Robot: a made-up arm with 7 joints.
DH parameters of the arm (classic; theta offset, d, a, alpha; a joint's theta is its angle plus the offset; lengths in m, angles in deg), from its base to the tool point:
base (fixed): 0 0 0 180
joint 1: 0 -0.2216 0 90
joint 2: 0 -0.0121 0 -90
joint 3: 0 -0.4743 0 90
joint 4: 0 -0.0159 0 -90
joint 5: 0 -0.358 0 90
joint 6: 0 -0.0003 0 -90
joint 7: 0 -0.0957 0 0
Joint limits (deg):
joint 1: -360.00..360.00
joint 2: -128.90..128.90
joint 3: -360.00..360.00
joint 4: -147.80..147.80
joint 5: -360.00..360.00
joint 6: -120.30..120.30
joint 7: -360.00..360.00
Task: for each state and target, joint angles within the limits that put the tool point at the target. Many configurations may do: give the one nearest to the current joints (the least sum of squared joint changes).
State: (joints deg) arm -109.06 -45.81 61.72 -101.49 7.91 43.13 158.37
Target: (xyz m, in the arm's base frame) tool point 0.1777 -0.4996 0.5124
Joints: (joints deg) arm -140.45 -21.52 45.86 -104.63 10.39 49.59 158.37
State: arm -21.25 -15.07 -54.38 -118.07 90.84 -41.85 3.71
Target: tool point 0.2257 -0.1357 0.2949
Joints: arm -77.80 -21.08 -82.15 -147.00 88.34 -22.04 3.71
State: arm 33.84 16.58 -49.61 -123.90 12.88 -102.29 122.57
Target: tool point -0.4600 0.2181 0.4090
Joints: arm 48.04 -29.42 -32.59 -88.46 19.48 -86.38 122.57
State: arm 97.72 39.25 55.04 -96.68 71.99 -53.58 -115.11
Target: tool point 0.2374 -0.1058 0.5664
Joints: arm 106.45 47.07 40.08 -117.05 66.86 -58.26 -115.11
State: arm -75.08 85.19 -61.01 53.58 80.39 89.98 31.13
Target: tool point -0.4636 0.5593 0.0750
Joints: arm -109.40 85.05 -71.27 55.97 79.29 83.48 31.13
